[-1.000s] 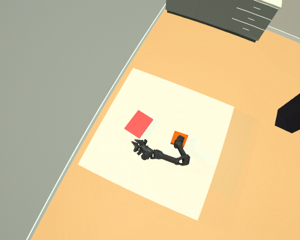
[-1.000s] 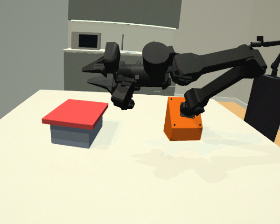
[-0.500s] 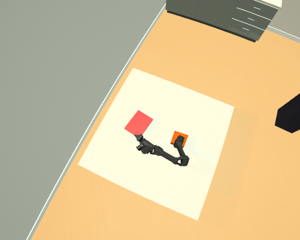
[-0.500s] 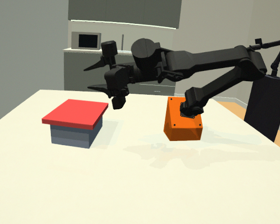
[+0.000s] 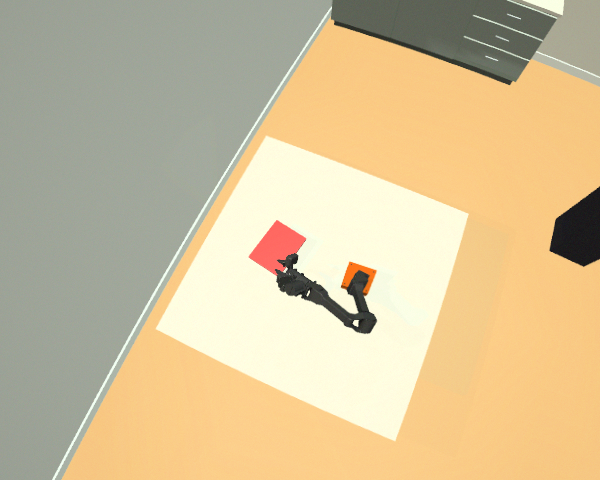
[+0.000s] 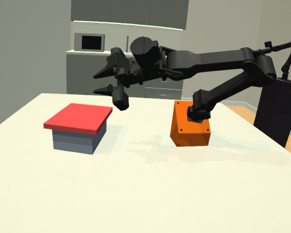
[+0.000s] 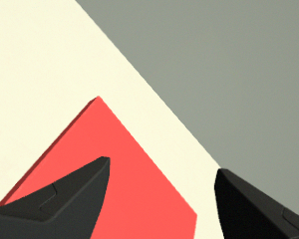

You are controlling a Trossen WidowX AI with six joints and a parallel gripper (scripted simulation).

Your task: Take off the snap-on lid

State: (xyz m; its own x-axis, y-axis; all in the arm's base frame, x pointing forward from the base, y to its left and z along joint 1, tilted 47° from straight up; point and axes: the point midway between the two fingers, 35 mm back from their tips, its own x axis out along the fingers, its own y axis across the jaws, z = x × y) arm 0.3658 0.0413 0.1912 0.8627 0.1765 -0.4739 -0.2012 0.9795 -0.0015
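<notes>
The red lid is 15 cm below my gripper tip, 12 cm to the right of it and 6 cm ahead of it. The rest, counted from my gripper tip: storage box: 20 cm below, 12 cm to the right, 6 cm ahead.
</notes>
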